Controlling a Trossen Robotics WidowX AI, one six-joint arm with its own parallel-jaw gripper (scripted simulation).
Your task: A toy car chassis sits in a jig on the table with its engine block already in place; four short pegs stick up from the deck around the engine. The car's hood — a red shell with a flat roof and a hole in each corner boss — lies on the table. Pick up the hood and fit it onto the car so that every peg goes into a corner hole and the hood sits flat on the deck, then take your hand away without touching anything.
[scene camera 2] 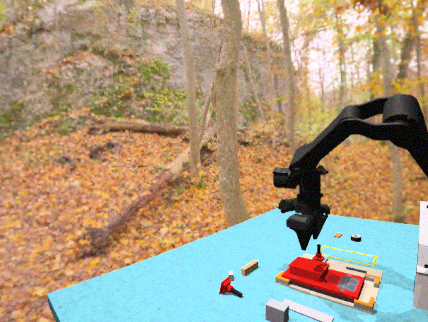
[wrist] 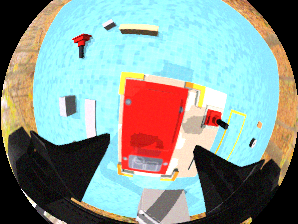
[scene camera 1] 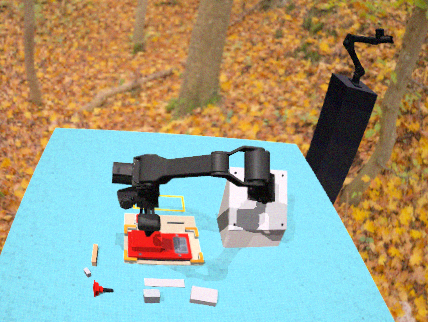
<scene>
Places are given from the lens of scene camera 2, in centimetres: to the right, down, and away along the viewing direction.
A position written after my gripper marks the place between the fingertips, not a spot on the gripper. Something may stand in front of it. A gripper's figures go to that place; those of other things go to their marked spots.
my gripper (scene camera 2: pixel 309 244): 27, 24, 63
toy car (scene camera 2: pixel 347 287): 34, 32, 54
red hood (scene camera 2: pixel 310 269): 26, 30, 61
</scene>
